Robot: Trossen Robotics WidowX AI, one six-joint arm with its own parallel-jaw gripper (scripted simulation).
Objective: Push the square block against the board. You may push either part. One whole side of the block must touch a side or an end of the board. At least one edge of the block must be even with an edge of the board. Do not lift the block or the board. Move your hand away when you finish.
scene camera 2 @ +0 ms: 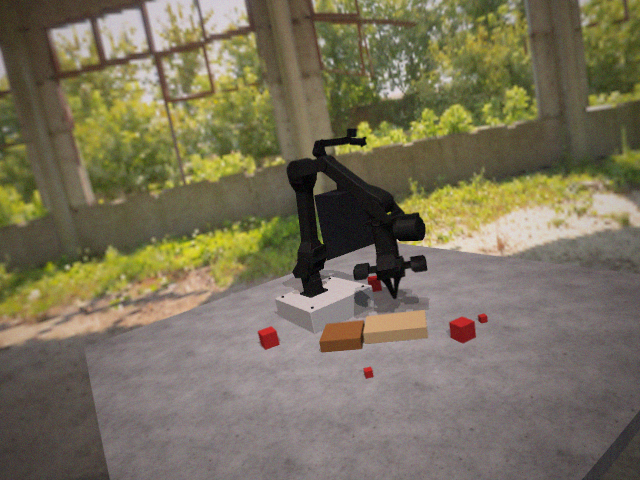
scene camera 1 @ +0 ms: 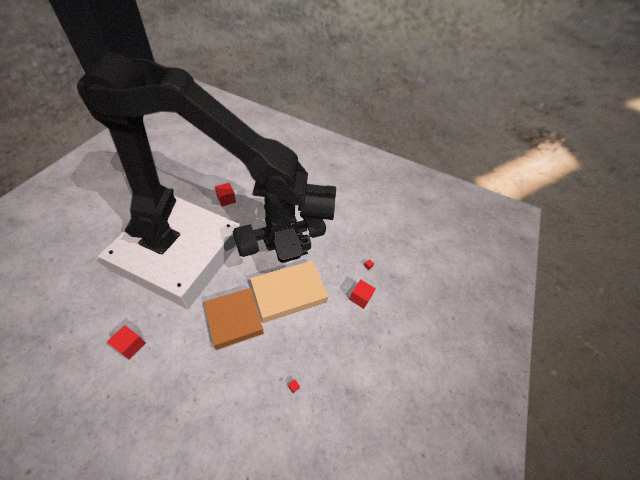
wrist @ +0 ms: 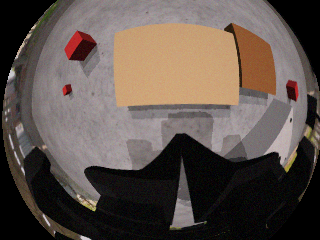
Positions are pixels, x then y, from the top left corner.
Labels:
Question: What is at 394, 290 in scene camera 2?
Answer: The gripper.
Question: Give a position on a board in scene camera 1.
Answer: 286, 291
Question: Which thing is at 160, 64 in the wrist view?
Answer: A board.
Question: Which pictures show the square block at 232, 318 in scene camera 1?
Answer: Scene camera 2, scene camera 1 and the wrist view: all of them.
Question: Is the gripper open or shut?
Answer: Shut.

